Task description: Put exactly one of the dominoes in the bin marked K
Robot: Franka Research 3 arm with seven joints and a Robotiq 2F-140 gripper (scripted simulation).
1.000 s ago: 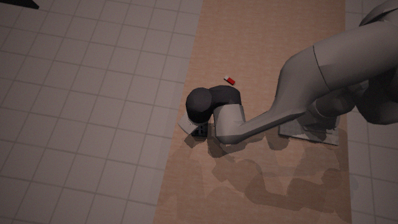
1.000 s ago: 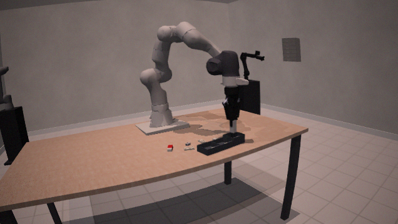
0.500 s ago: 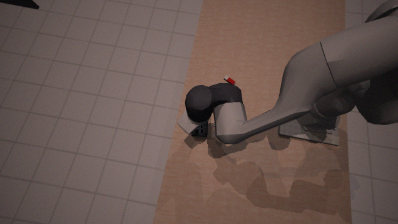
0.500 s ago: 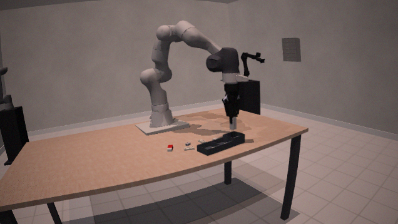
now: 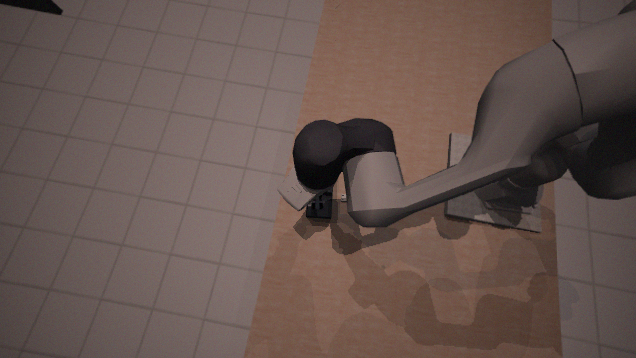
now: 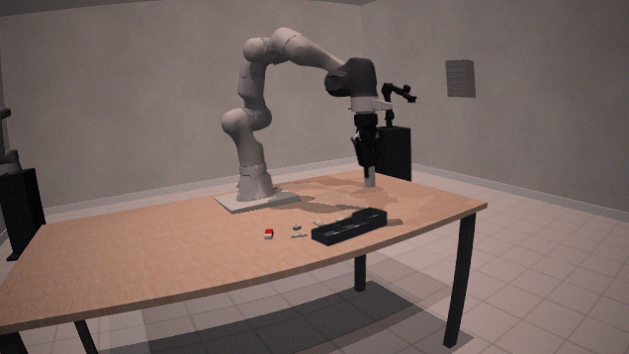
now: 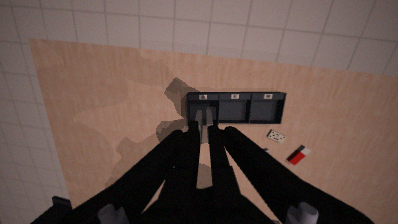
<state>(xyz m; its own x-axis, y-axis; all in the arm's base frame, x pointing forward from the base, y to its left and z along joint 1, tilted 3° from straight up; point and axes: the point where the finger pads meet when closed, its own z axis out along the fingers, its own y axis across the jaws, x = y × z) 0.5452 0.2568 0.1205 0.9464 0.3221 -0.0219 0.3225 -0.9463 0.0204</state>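
The white domino is 160 mm below my hand, 90 mm behind it and 50 mm to the right of it. Round my hand: red-and-white block: 330 mm to the right, 160 mm below, 80 mm behind; bin: 150 mm below, 80 mm to the right, 10 mm ahead; grey piece: 220 mm to the right, 160 mm below, 100 mm behind.
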